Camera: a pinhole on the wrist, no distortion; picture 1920 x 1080 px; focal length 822.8 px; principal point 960.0 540.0 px. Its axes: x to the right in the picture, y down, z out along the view. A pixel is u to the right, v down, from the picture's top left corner.
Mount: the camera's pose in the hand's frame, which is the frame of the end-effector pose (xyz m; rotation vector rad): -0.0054 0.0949 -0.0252 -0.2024 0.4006 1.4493
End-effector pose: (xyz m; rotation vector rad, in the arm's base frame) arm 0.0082 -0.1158 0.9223 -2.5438 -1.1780 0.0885
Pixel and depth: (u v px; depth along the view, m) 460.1 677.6 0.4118
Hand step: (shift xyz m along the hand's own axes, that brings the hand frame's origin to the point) -0.0321 0.0260 0.4559
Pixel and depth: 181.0 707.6 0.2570
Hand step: -0.0374 -0.0272 0.3095
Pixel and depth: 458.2 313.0 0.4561
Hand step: 0.1645 -0.0066 0.4867
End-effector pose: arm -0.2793 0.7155 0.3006 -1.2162 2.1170 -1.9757
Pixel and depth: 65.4 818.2 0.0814
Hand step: -0.0272 0.0470 0.0864
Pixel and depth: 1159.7 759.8 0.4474
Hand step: -0.0517 0.3755 0.3560
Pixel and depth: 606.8 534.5 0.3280
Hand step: 0.0338 0.0870 0.3295
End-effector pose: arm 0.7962 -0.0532 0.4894 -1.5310 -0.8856 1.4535
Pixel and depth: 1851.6 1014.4 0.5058
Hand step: -0.1824 0.8224 0.2589
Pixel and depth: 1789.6 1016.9 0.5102
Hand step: -0.1881 0.7935 0.2763
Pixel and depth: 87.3 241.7 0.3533
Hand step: 0.1452 -0.1340 0.4293
